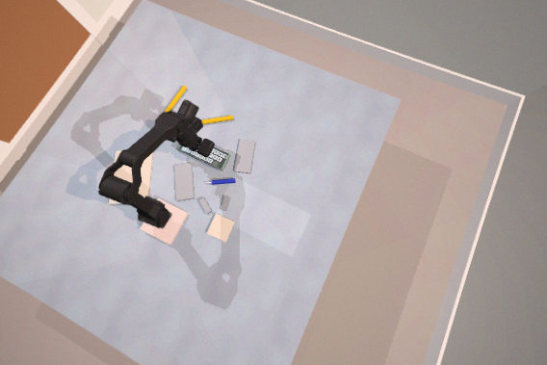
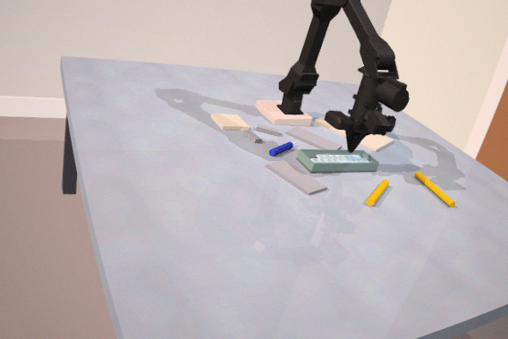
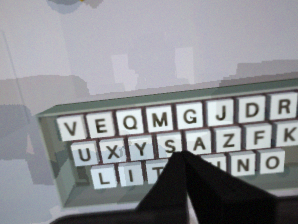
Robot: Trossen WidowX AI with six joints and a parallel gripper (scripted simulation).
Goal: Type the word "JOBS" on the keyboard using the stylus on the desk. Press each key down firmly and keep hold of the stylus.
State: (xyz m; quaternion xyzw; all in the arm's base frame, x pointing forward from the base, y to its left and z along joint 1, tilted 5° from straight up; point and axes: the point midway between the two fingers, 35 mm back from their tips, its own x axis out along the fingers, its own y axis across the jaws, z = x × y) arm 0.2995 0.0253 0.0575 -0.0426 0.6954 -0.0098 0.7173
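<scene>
Right now my gripper tip is 130 mm to the left of the blue stylus, 90 mm past it and 30 mm above it. Also, from my gripper tip: grey stylus tip: 100 mm to the right, 100 mm behind, 30 mm below; beige tile: 240 mm to the right, 230 mm behind, 40 mm below.
</scene>
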